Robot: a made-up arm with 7 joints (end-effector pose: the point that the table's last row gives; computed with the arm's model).
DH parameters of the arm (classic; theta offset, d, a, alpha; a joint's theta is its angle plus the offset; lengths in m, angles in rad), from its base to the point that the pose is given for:
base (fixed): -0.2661 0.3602 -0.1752 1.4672
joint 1: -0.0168 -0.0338 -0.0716 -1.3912
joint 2: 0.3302 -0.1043 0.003 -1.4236
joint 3: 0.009 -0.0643 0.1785 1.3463
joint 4: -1.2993 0 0.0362 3.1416
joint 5: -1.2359 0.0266 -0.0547 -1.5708
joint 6: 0 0.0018 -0.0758 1.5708
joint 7: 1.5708 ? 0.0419 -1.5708
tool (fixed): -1.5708 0.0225 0 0
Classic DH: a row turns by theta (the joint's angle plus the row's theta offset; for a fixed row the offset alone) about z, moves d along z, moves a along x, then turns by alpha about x.
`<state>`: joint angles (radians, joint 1 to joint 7).
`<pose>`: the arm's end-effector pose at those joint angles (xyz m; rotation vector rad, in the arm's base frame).
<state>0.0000 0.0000 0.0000 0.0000 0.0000 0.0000 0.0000</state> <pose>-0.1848 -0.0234 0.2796 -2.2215 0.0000 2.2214</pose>
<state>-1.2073 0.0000 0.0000 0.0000 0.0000 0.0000 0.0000</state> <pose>-0.2642 0.0040 0.3329 -0.5670 -0.1827 2.7845</pose>
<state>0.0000 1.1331 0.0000 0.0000 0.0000 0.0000 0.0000</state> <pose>-0.0956 0.0891 0.2888 1.5988 0.9624 -1.4484</pose>
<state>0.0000 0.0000 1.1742 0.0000 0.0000 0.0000 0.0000</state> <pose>-0.1558 -0.0074 0.2177 0.6097 0.1850 -2.8480</pose>
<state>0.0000 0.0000 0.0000 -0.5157 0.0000 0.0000 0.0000</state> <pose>-0.2049 0.0563 0.2796 -1.9318 0.5094 1.9317</pose>
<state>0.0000 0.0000 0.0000 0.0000 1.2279 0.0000 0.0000</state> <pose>-0.1244 0.1497 0.2796 -1.4572 1.0270 1.4571</pose>
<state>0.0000 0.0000 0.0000 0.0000 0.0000 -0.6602 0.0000</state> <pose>-0.1233 -0.0234 0.3259 -1.3815 0.0000 2.8215</pose>
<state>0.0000 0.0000 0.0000 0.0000 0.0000 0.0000 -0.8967</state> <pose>-0.1436 -0.0252 0.2796 1.6860 0.8110 -1.6860</pose>
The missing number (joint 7, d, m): -0.0666
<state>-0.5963 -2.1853 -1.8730 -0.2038 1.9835 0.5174 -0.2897</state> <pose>-0.1126 0.0819 0.5056 -0.6693 1.8267 -2.3337</pose>
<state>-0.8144 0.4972 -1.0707 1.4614 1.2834 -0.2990 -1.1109</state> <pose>-0.1488 0.0027 0.3563 1.7581 1.4314 -1.2398</pose>
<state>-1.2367 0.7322 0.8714 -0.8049 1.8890 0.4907 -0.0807</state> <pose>-0.3977 0.3731 0.2585 0.6703 -1.7126 -1.6496</pose>
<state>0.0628 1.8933 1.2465 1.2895 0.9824 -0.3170 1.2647</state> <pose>-0.1931 0.2250 0.2088 0.9957 -0.4277 -0.8253</pose>
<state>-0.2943 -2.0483 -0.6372 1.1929 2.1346 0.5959 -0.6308</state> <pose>-0.2685 0.0138 0.3016 -0.4730 2.8125 0.5209</pose>
